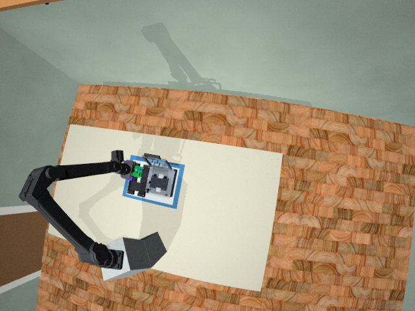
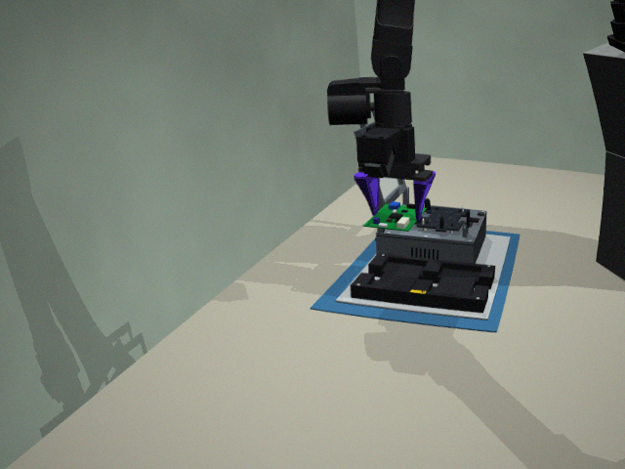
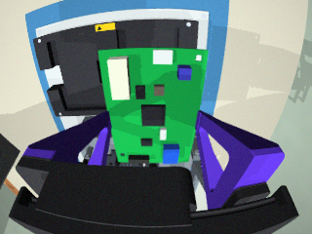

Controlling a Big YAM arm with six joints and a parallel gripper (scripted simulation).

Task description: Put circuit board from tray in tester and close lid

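The green circuit board lies right at my hand. Round my hand: tester: 40 mm behind, 120 mm to the right, 10 mm below; tester lid: 40 mm ahead, 180 mm to the right, 60 mm above; tester plate: 70 mm behind, 150 mm to the right, 50 mm below.
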